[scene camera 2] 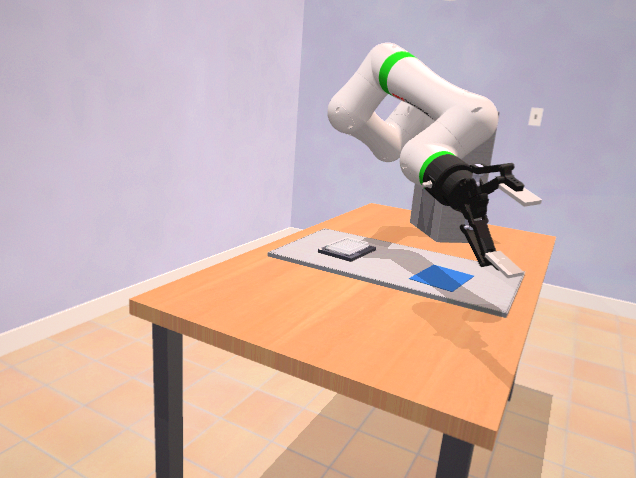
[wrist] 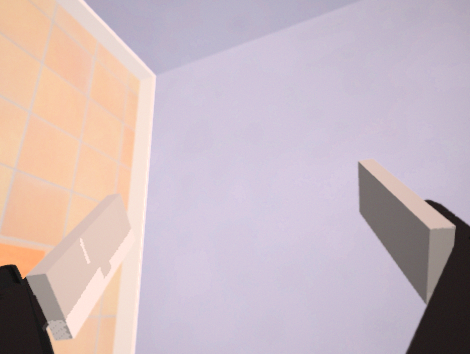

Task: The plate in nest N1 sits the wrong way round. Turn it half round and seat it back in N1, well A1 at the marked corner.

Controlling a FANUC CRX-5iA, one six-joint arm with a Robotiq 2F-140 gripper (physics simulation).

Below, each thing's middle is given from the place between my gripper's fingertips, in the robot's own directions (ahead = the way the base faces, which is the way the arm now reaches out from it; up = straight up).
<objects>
I see my gripper 520 mm past the flat blue square point(scene camera 2: 447, 279), 270 mm above it and 180 mm to the left of it.
</objects>
